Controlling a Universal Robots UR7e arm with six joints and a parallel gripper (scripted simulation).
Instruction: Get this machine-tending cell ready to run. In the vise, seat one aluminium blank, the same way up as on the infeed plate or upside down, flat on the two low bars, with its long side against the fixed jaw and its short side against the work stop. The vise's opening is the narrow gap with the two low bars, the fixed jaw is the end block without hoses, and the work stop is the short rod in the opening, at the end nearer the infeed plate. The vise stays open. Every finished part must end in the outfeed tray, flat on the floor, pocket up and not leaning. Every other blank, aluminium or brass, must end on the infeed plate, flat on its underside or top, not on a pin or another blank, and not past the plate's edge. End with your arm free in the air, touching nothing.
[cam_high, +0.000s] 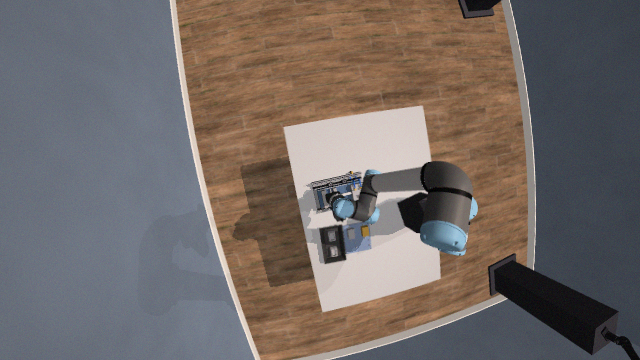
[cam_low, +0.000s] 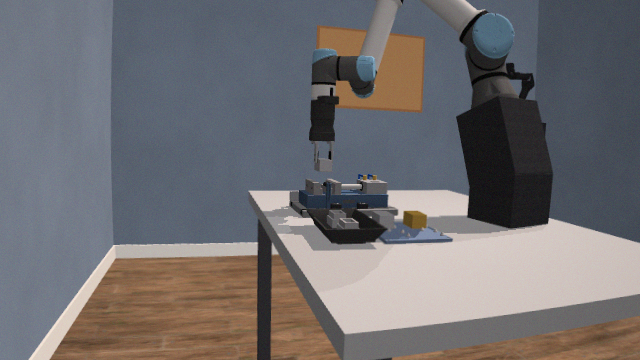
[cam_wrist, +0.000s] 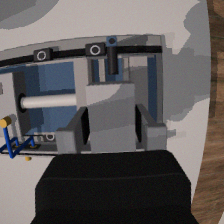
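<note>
Right now my hand is 13 cm above the vise, 7 cm past it and 1 cm to the right of it. Also, from my hand: grey aluminium blank: 3 cm below; brass blank: 29 cm to the left, 15 cm behind, 14 cm below.
</note>
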